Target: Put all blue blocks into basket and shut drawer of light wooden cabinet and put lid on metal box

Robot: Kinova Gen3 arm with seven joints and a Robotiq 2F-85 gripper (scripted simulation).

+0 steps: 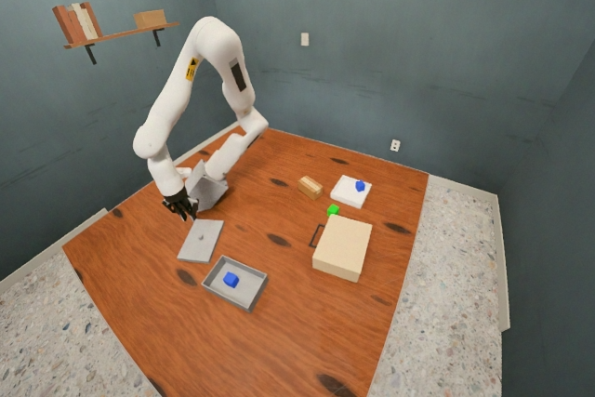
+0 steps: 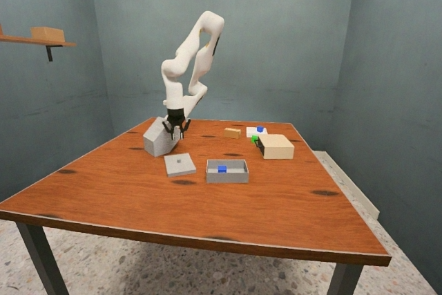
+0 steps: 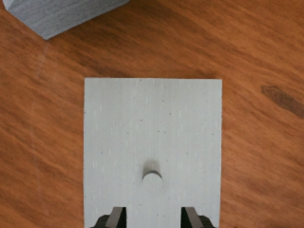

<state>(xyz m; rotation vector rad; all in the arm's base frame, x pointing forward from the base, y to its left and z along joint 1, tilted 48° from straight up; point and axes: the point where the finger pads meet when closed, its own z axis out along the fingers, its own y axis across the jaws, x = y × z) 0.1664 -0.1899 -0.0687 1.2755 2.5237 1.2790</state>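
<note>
My gripper is now 250 mm short of the grey metal box, 20 mm to the right of it and 130 mm above it. From my hand the other things lie so: small box 80 mm ahead, 510 mm to the left, 120 mm below; then metal lid 140 mm below; then red block 110 mm ahead, 510 mm to the left, 140 mm below.
</note>
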